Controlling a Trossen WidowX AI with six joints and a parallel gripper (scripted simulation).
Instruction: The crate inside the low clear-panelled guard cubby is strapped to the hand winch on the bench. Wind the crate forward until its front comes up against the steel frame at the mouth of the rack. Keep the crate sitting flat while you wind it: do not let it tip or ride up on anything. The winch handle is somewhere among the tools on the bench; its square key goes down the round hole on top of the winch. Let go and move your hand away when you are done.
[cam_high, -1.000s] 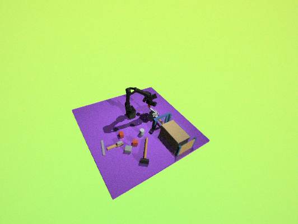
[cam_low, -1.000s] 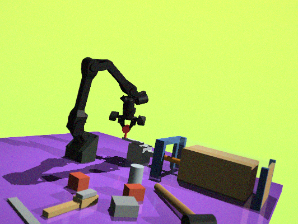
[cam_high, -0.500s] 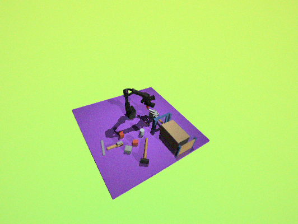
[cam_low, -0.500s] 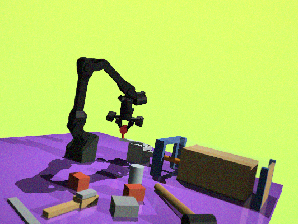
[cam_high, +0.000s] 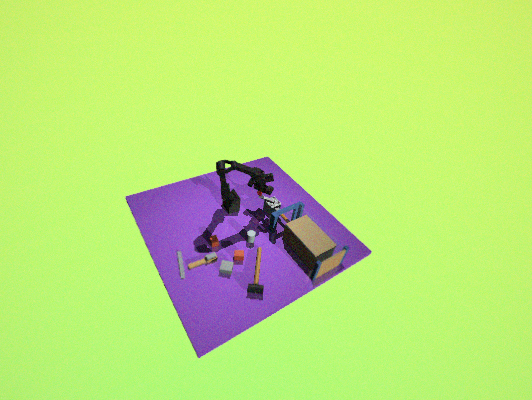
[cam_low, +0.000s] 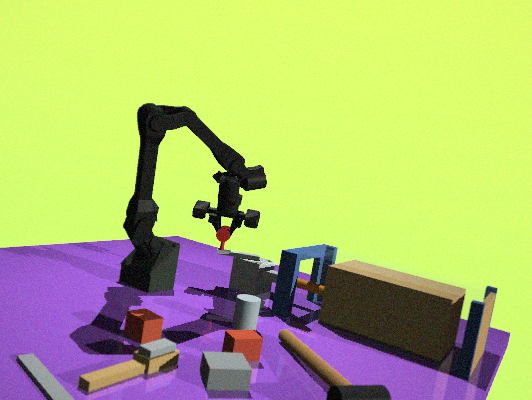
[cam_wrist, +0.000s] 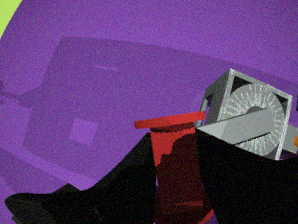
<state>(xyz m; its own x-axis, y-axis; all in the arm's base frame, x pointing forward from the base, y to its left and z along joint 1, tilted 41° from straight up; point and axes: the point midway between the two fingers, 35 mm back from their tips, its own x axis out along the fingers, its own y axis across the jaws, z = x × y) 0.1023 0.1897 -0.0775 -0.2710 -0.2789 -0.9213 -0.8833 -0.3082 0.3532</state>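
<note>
Right now the winch handle is 40 mm ahead of my gripper tip, 30 mm below it and 10 mm to the left of it. From my gripper tip the other things lie so: red knob: 10 mm to the right, 10 mm ahead; grey winch: 100 mm below, 70 mm ahead, 30 mm to the left; grey block: 500 mm to the right, 390 mm ahead, 120 mm below.
</note>
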